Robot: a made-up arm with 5 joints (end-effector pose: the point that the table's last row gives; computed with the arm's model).
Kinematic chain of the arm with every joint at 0, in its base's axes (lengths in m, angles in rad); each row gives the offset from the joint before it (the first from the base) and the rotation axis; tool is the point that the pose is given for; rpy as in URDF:
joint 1: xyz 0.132 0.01 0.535 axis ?
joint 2: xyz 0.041 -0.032 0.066 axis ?
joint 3: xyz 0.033 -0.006 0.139 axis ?
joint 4: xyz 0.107 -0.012 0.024 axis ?
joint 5: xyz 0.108 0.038 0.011 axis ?
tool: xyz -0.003 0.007 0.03 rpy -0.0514 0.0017 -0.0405
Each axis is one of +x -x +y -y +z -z.
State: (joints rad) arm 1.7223 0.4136 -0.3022 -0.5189 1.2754
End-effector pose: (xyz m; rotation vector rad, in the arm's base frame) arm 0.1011 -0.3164 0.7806 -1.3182 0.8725 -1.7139
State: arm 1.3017 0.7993 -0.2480 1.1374 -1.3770
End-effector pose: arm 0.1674 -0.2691 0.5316 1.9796 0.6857 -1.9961
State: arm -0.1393 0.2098 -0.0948 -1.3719 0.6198
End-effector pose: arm 0.3423 0.0507 0.8512 -0.4663 -1.2462 -0.3380
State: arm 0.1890 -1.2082 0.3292 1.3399 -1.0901
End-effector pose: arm 0.2043 -0.0398 0.7600 1.0558 0.3472 -0.4427
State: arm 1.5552 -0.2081 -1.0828 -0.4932 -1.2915
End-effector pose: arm 0.0932 0.0060 0.9504 -0.3815 -1.5920 -0.1127
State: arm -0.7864 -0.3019 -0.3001 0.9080 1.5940
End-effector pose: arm 0.2655 0.1690 0.7954 -1.6457 -0.4547 0.8108
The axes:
joint 1: -z
joint 2: +y
joint 3: +y
joint 4: +y
joint 5: -x

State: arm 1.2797 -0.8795 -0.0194 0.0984 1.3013
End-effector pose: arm 0.1692 -0.0489 0.8976 -1.6174 0.2214 -1.5915
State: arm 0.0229 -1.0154 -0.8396 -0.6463 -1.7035
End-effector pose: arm -0.0742 -0.0280 0.8498 0.6462 -1.7572 1.8953
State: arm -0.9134 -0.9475 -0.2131 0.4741 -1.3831
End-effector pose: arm 0.1848 0.0127 0.9013 1.4878 0.0769 1.1735
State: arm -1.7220 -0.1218 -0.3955 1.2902 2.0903
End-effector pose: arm 0.0905 0.2123 0.7363 -2.0020 -1.5590 1.6750
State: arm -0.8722 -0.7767 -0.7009 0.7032 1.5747
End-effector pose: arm 0.1346 0.0411 0.9082 -1.0929 -1.1790 0.0118
